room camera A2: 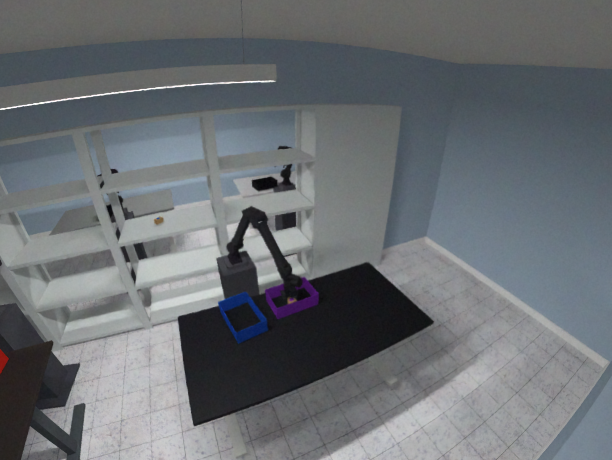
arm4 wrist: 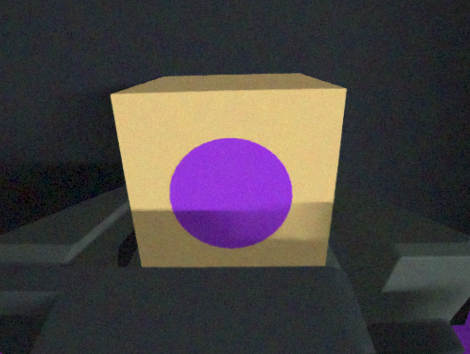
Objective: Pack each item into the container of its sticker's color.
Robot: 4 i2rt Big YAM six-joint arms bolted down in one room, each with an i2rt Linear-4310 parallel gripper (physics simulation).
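Note:
In the arm4 wrist view a tan box (arm4 wrist: 230, 115) with a round purple sticker fills the middle, upright. Arm4's gripper (arm4 wrist: 229, 225) has a finger at each side of it and is shut on it. A strip of purple (arm4 wrist: 465, 340) shows at the bottom right corner. In the room view the middle arm's gripper (room camera A2: 291, 296) reaches down inside the purple container (room camera A2: 300, 306), with a small tan box (room camera A2: 291, 301) at its fingers; finger detail is too small to tell. A blue container (room camera A2: 252, 332) stands to its left. A small orange item (room camera A2: 158, 220) with a bluish sticker lies on a shelf.
Both containers stand on the black table (room camera A2: 300, 360). A white shelf unit (room camera A2: 209, 170) stands behind the middle arm's grey pedestal (room camera A2: 238, 280). Beyond it are two more arms and a black container (room camera A2: 264, 183). A dark table (room camera A2: 22, 390) with something red is at left.

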